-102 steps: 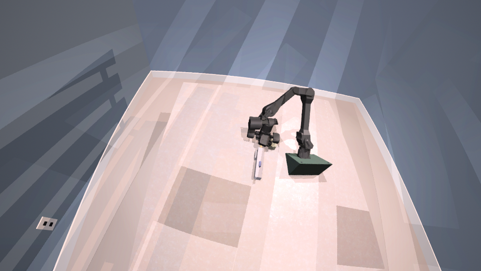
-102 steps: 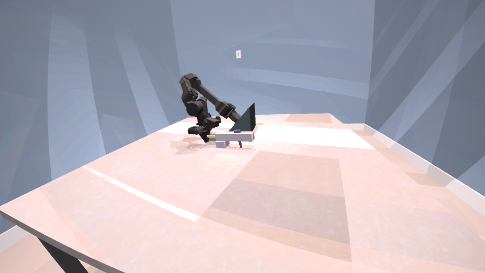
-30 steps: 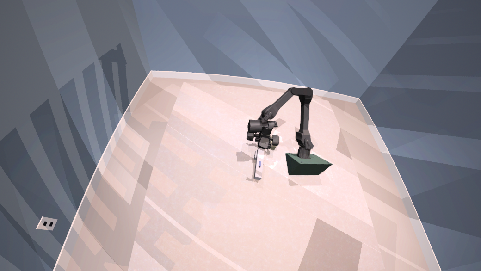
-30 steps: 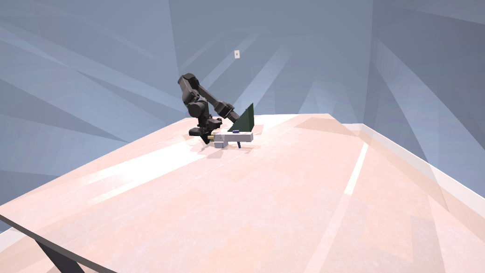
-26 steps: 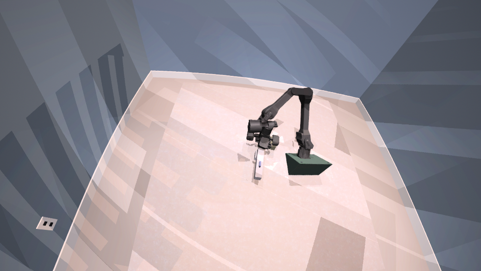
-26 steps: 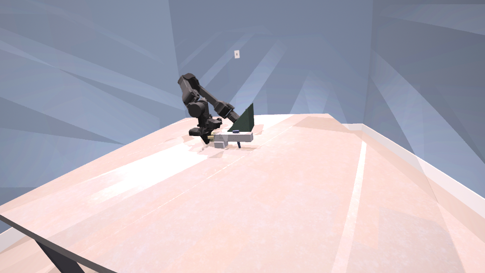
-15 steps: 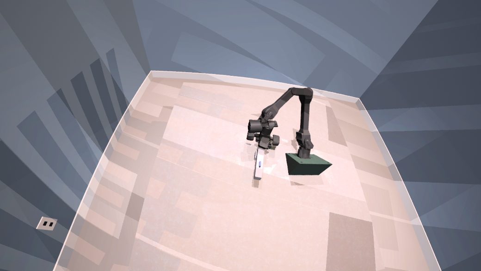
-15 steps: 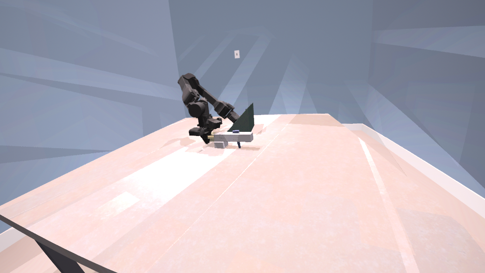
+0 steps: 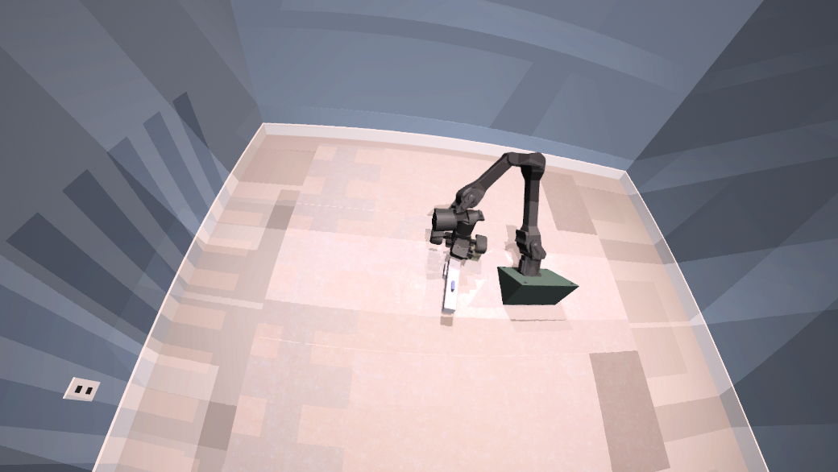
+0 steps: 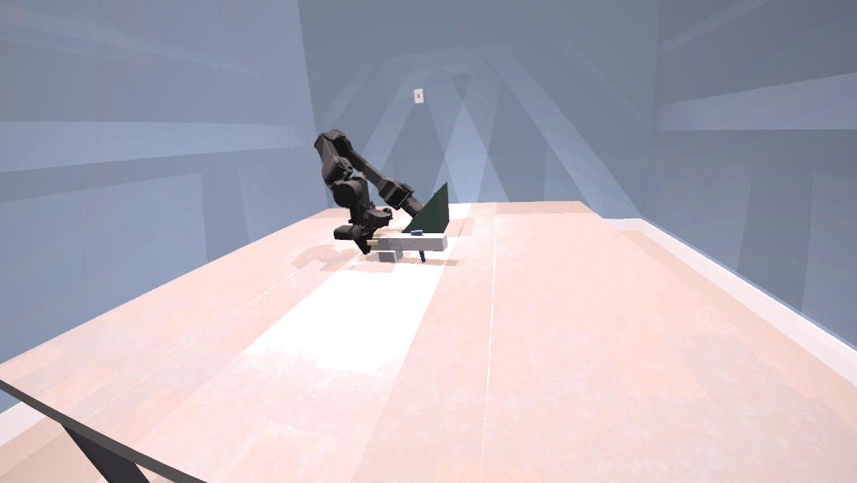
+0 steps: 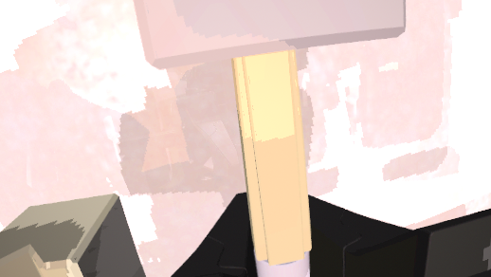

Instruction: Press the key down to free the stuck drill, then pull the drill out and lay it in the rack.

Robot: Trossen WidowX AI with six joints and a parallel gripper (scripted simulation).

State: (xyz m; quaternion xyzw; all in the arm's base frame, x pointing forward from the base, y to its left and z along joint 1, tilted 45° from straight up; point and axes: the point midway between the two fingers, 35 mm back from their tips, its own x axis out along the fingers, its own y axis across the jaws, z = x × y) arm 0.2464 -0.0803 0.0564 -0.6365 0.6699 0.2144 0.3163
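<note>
My gripper tip is 10 mm short of the drill, 40 mm to the right of it and 40 mm below it. Also, from my gripper tip: rack: 80 mm behind, 20 mm to the right, 10 mm above; then blue key: 30 mm ahead, 160 mm to the left, 40 mm above.
</note>
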